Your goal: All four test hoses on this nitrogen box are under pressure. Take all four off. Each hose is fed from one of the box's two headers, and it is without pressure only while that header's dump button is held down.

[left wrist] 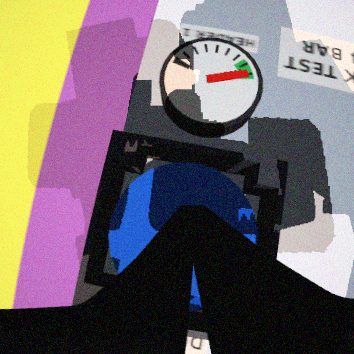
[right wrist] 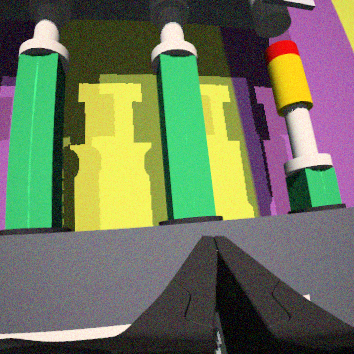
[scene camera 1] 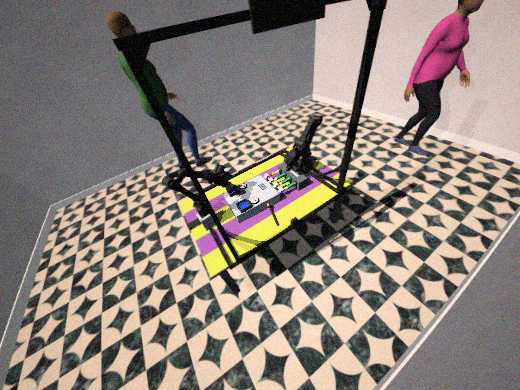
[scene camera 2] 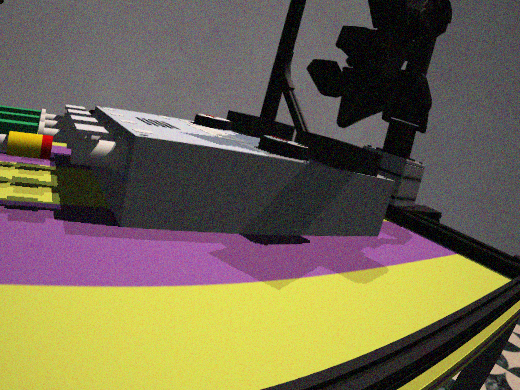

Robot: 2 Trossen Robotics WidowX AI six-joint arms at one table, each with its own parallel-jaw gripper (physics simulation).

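Seen in the pictures: left gripper, between the fingertips: [left wrist: 190, 216] [scene camera 2: 340, 125]; right gripper, between the fingertips: [right wrist: 211, 246] [scene camera 1: 286, 171]; left arm's base, origin of its link: [scene camera 1: 204, 213] [scene camera 2: 395, 155]; right arm's base, origin of its link: [scene camera 1: 305, 161].
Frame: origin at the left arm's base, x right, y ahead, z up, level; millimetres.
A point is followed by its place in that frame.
Observation:
The grey nitrogen box [scene camera 1: 265, 186] {x 84, y 480, z -31 mm} [scene camera 2: 240, 195] {x -77, y 434, z -73 mm} has two blue dump buttons. My left gripper [left wrist: 190, 216] {x -54, y 280, z 18 mm} [scene camera 2: 345, 123] {x -54, y 280, z 18 mm} is shut and empty, above the blue button [left wrist: 132, 220] {x -81, y 278, z -15 mm} beside the HEADER 1 gauge [left wrist: 225, 102] {x -36, y 343, z -17 mm}; that gauge's red needle lies in the green band. Contact is hidden, but a gap shows in scene camera 2. My right gripper [right wrist: 211, 246] {x 71, y 713, z -29 mm} is shut and empty over the grey hose block [right wrist: 100, 280] {x 112, y 715, z -31 mm}. Two green hoses [right wrist: 35, 140] {x 131, y 652, z -47 mm} [right wrist: 185, 135] {x 64, y 662, z -47 mm} reach up to their fittings. A third hose, with a yellow band [right wrist: 290, 80] {x -5, y 639, z -47 mm} [scene camera 2: 27, 144] {x -21, y 636, z -54 mm} and red tip, stands apart from its fitting. The fourth is outside the right wrist view.
The other blue button [scene camera 1: 244, 205] {x 136, y 247, z -15 mm} is at the box's front in scene camera 1. The striped mat [scene camera 1: 220, 262] {x 323, y -92, z -111 mm} [scene camera 2: 200, 330] {x -211, y 560, z -111 mm} lies under the box. Black frame posts [scene camera 1: 361, 95] {x 489, y 841, z 572 mm} rise around the table. Two people, in green [scene camera 1: 142, 82] and pink [scene camera 1: 437, 52], stand beyond it.

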